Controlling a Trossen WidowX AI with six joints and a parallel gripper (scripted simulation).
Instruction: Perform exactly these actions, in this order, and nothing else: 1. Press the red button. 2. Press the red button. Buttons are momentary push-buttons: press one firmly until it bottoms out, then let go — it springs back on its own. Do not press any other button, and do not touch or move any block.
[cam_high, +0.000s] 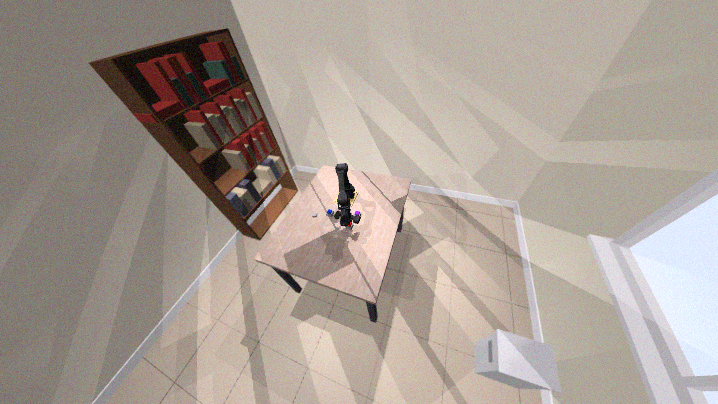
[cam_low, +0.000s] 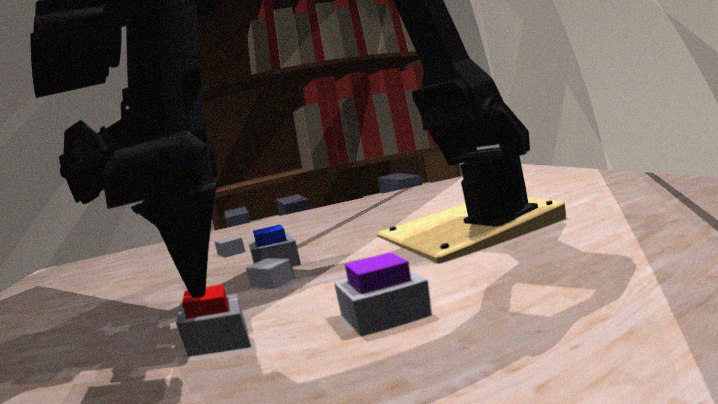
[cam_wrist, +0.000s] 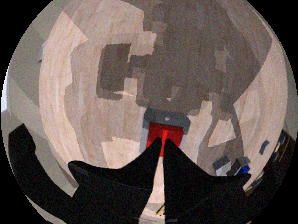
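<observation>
The red button is 10 mm below my gripper tip. The rest, counted from my gripper tip: purple button: 120 mm behind, 30 mm to the left.
</observation>
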